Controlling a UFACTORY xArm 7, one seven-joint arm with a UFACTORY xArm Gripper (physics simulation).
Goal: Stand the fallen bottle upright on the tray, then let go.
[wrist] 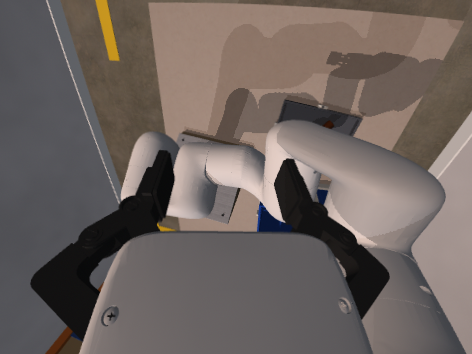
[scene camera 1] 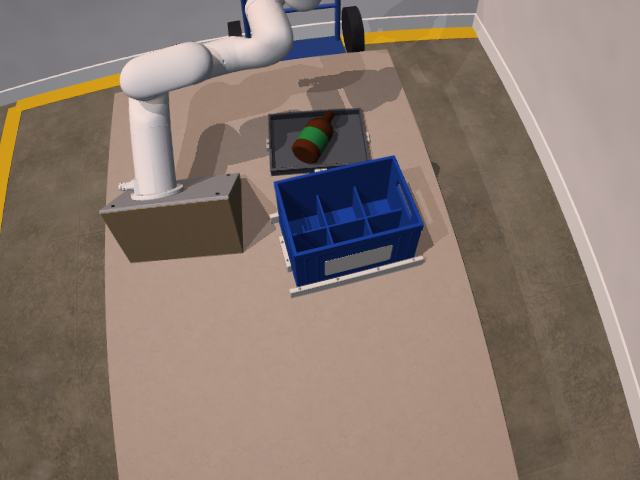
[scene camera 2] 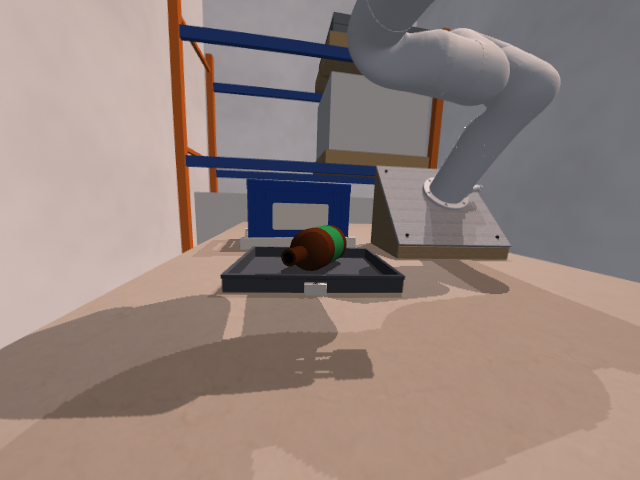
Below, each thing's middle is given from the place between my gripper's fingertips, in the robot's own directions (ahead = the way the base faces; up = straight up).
Labels:
The brown bottle (scene camera 2: 311,249) is 15 cm ahead of my hand, 14 cm to the right of it and 49 cm below it. Also, from my hand: white rail (scene camera 1: 409,263) (17 cm ahead, 53 cm to the right, 52 cm below); then blue divided crate (scene camera 1: 335,222) (17 cm ahead, 43 cm to the right, 45 cm below); then dark grey tray (scene camera 2: 260,270) (16 cm ahead, 13 cm to the right, 52 cm below).

